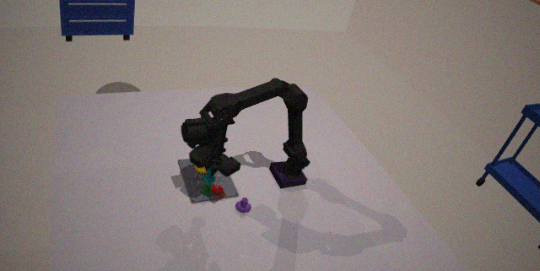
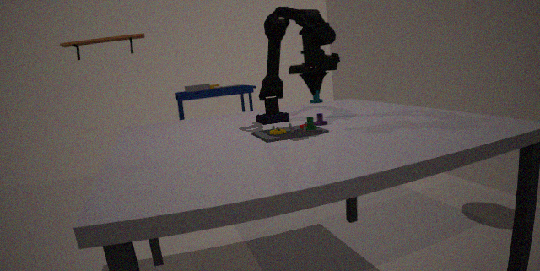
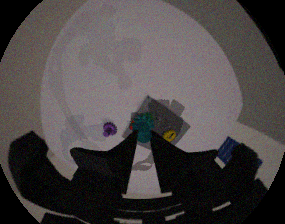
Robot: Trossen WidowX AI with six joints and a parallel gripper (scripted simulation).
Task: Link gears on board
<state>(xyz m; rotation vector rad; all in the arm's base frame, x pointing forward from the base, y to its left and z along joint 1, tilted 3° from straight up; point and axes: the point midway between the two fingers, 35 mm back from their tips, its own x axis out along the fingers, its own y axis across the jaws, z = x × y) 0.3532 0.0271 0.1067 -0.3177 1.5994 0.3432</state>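
Now: the green gear 1 cm behind my gripper tip, 2 cm to the right of it and 10 cm below it. From my gripper tip the other things lie so: red gear (5 cm behind, 2 cm to the right, 11 cm below); teal gear (1 cm below); red arrow (5 cm behind, 1 cm to the left, 11 cm below).
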